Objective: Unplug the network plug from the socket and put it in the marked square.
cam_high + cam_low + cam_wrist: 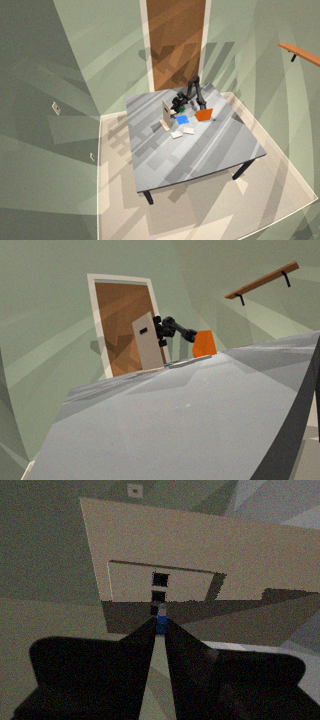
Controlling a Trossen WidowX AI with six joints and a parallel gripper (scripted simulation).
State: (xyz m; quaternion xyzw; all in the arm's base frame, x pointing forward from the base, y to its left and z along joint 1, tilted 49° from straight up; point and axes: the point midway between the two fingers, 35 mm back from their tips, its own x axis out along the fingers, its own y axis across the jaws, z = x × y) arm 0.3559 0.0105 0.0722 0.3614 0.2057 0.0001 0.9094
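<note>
Now: gripper tip 140 mm past the blue marked square, 10 mm to the left of it and 220 mm above it. Round my gripper tip: green tile: 190 mm behind, 160 mm to the right, 220 mm below; beige panel: 60 mm ahead, 80 mm below.
</note>
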